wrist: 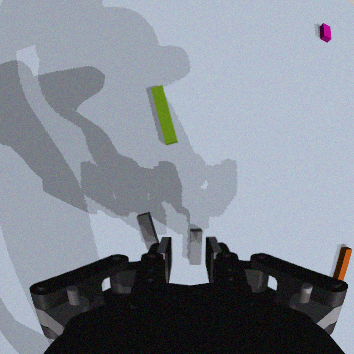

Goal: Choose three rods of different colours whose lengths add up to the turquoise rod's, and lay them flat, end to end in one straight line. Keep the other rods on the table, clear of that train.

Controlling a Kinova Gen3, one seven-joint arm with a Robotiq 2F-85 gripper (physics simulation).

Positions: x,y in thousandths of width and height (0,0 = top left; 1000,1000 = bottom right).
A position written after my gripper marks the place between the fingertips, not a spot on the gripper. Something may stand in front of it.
I see my gripper (532,702) and a lime green rod (462,321).
